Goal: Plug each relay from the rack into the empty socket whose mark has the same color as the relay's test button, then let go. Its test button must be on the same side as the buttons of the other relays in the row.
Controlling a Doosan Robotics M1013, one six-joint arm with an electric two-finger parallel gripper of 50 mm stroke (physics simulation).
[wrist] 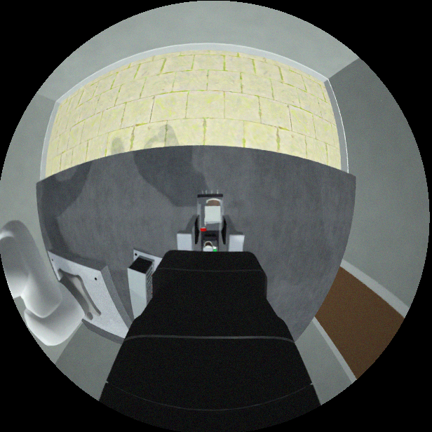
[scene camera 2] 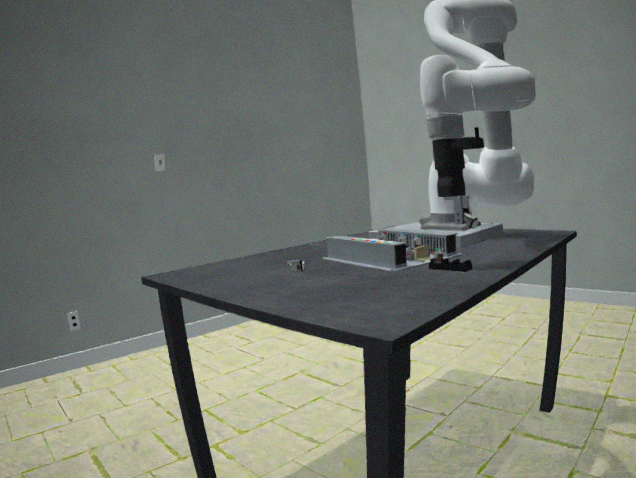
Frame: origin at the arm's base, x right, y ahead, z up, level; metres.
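Seen in the pictures: gripper, fingertip midpoint: (scene camera 2: 462,223); arm's base, origin of the base link: (scene camera 2: 451,227).
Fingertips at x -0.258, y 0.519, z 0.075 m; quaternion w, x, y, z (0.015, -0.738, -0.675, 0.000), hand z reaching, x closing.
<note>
Pixels of each thing's top centre, then the offset from my fingertips to it.
- black rack, middle of its top: (scene camera 2: 450,259) dx +0.037, dy -0.002, dz -0.089 m
- relay with a green button, middle of its top: (scene camera 2: 439,248) dx +0.069, dy -0.004, dz -0.063 m
- small loose relay, middle of its top: (scene camera 2: 295,260) dx +0.412, dy +0.142, dz -0.084 m
- far duct, middle of its top: (scene camera 2: 414,231) dx +0.244, dy -0.200, dz -0.049 m
- tan end block, middle of its top: (scene camera 2: 421,246) dx +0.154, dy -0.069, dz -0.071 m
My gripper (scene camera 2: 464,209) (wrist: 210,223) is shut on a relay (wrist: 212,215) with a clear case. Its red test button shows at the left in the wrist view, and its dark base with pins points to the top. The black rack (scene camera 2: 451,265) (wrist: 210,235) stands below in the wrist view, partly hidden by the gripper. A relay with a green button (scene camera 2: 439,256) (wrist: 208,246) sits in the rack. The socket row lies between two grey ducts, and the near duct (scene camera 2: 362,252) carries coloured marks on top. The individual sockets are too small or hidden to tell.
A small loose relay (scene camera 2: 296,265) lies on the table left of the near duct. The far duct (scene camera 2: 434,241) (wrist: 139,284) stands beside the row. A tan end block (scene camera 2: 421,252) closes the row. The robot's base plate (scene camera 2: 480,234) (wrist: 95,267) is behind.
</note>
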